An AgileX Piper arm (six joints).
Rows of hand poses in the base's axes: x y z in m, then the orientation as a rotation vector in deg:
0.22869, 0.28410, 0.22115, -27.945, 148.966, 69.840
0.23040, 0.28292, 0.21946, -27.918, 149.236, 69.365
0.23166, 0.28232, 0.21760, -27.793, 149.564, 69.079
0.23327, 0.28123, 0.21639, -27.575, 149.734, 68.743
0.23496, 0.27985, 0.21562, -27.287, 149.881, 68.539
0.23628, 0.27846, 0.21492, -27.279, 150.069, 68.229
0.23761, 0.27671, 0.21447, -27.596, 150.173, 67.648
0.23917, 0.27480, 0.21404, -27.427, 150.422, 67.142
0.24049, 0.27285, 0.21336, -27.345, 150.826, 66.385
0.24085, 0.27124, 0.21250, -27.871, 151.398, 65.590
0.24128, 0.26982, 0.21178, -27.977, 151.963, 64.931
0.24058, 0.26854, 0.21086, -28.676, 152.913, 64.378
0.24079, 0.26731, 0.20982, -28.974, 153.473, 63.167
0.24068, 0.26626, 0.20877, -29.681, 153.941, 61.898
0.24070, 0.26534, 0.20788, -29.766, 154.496, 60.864
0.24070, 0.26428, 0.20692, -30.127, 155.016, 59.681
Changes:
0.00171, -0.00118, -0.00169, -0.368, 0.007, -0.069
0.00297, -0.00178, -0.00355, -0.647, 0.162, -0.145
0.00458, -0.00287, -0.00476, -0.878, 0.180, -0.330
0.00627, -0.00425, -0.00553, -1.021, 0.251, -0.537
0.00759, -0.00564, -0.00623, -1.267, 0.266, -0.571
0.00892, -0.00739, -0.00668, -1.659, 0.044, -0.472
0.01048, -0.00930, -0.00711, -2.021, 0.047, -0.645
0.01180, -0.01125, -0.00779, -2.594, 0.056, -0.781
0.01216, -0.01286, -0.00865, -3.318, 0.100, -0.476
0.01259, -0.01428, -0.00937, -3.921, 0.265, -0.421
0.01189, -0.01556, -0.01029, -4.679, 0.712, 0.148
0.01210, -0.01679, -0.01133, -5.601, 0.620, 0.209
0.01199, -0.01784, -0.01238, -6.560, 0.379, 0.514
0.01201, -0.01876, -0.01327, -7.361, 0.403, 0.479
0.01201, -0.01982, -0.01423, -8.260, 0.307, 0.592

